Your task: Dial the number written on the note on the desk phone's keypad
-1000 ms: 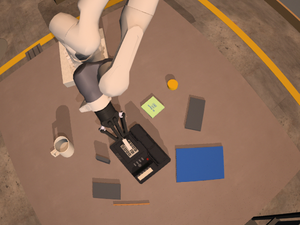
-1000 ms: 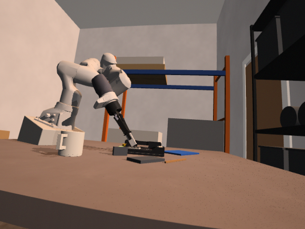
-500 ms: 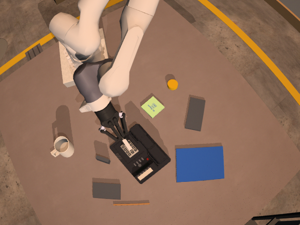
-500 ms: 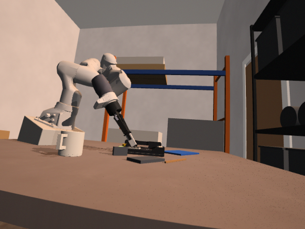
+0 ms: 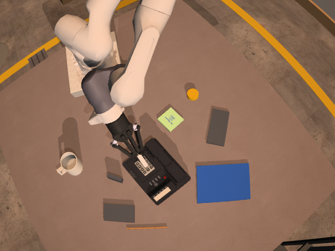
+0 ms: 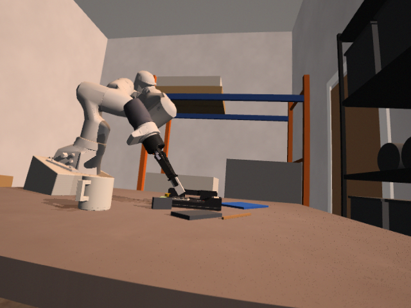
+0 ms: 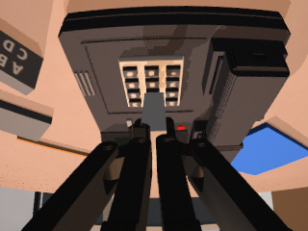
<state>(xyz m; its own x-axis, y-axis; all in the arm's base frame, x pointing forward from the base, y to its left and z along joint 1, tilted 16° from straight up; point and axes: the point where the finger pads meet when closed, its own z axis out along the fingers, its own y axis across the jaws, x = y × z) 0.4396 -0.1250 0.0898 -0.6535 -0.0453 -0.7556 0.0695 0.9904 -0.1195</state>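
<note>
The handset is 60 mm ahead of my hand, 70 mm to the left of it and 30 mm below it. From my hand the other things lie so: pencil 200 mm ahead, 180 mm to the right, 70 mm below; then grey block 30 mm behind, 120 mm to the right, 50 mm below; then note 60 mm behind, 210 mm to the left, 70 mm below.
</note>
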